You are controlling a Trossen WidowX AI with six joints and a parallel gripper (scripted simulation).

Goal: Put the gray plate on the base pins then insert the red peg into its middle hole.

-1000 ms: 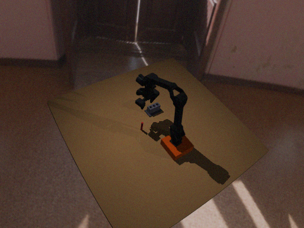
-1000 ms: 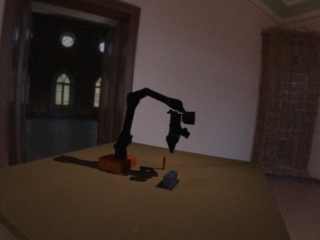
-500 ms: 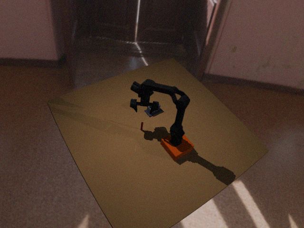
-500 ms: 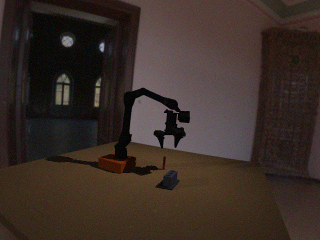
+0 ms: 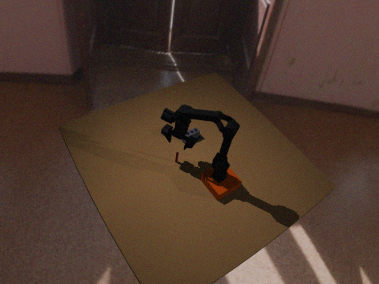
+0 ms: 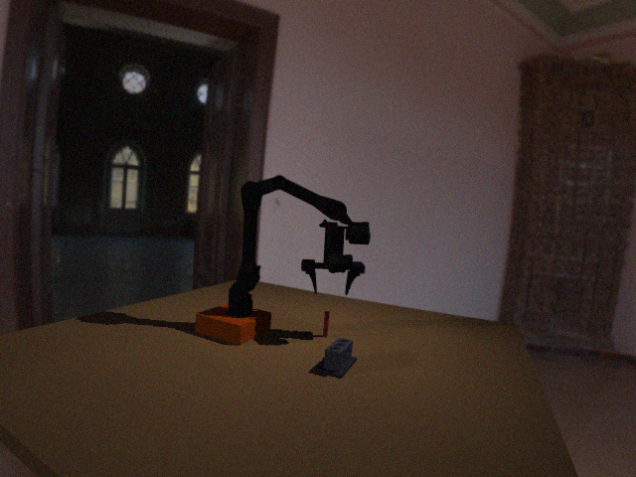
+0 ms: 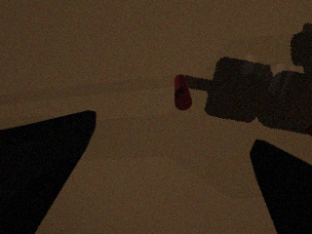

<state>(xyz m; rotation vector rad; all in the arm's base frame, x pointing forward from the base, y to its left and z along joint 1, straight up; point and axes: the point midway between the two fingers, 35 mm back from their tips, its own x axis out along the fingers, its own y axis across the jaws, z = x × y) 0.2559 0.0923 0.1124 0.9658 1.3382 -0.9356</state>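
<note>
My gripper tip is 100 mm above the red peg and 10 mm past it. The rest, counted from my gripper tip: gray base: 190 mm to the right, 130 mm below, 80 mm ahead; gray plate: 190 mm to the right, 90 mm below, 80 mm ahead.
</note>
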